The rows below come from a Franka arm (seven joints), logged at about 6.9 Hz.
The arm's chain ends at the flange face. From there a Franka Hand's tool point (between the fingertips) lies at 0.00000 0.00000 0.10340 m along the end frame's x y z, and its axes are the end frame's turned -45 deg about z.
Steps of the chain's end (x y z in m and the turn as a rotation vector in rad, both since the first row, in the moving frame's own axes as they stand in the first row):
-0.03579 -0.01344 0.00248 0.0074 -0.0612 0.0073
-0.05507 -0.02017 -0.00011 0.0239 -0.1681 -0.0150
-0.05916 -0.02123 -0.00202 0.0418 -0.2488 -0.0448
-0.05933 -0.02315 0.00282 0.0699 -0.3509 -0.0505
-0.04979 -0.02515 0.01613 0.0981 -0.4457 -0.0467
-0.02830 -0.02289 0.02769 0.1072 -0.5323 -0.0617
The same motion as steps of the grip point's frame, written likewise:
-0.01972 -0.03984 0.00228 0.0485 -0.0380 0.0073
-0.03528 -0.06709 -0.00160 0.1358 -0.1020 -0.0150
-0.04226 -0.07752 -0.00529 0.2055 -0.1464 -0.0448
-0.04645 -0.08791 -0.00373 0.2976 -0.1987 -0.0505
-0.04287 -0.09079 0.00555 0.3845 -0.2458 -0.0467
-0.03479 -0.07973 0.01282 0.4522 -0.3006 -0.0617

